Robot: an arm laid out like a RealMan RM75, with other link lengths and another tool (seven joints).
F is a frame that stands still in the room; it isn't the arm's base.
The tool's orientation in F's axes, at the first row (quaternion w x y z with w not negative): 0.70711 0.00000 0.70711 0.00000
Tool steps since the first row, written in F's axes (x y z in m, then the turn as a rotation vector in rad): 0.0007 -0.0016 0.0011 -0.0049 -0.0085 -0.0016; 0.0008 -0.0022 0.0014 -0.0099 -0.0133 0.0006; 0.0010 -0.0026 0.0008 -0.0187 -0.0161 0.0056; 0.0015 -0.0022 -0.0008 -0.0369 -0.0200 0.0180; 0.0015 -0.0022 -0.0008 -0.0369 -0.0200 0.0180; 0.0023 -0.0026 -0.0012 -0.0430 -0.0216 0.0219; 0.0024 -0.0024 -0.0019 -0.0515 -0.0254 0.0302; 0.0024 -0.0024 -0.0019 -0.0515 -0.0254 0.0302; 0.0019 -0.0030 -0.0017 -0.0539 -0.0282 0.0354
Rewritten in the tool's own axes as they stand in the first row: -0.0011 -0.0016 0.0007 0.0016 -0.0085 -0.0049; -0.0014 -0.0022 0.0008 -0.0006 -0.0133 -0.0099; -0.0008 -0.0026 0.0010 -0.0056 -0.0161 -0.0187; 0.0008 -0.0022 0.0015 -0.0180 -0.0200 -0.0369; 0.0008 -0.0022 0.0015 -0.0180 -0.0200 -0.0369; 0.0012 -0.0026 0.0023 -0.0219 -0.0216 -0.0430; 0.0019 -0.0024 0.0024 -0.0302 -0.0254 -0.0515; 0.0019 -0.0024 0.0024 -0.0302 -0.0254 -0.0515; 0.0017 -0.0030 0.0019 -0.0354 -0.0282 -0.0539
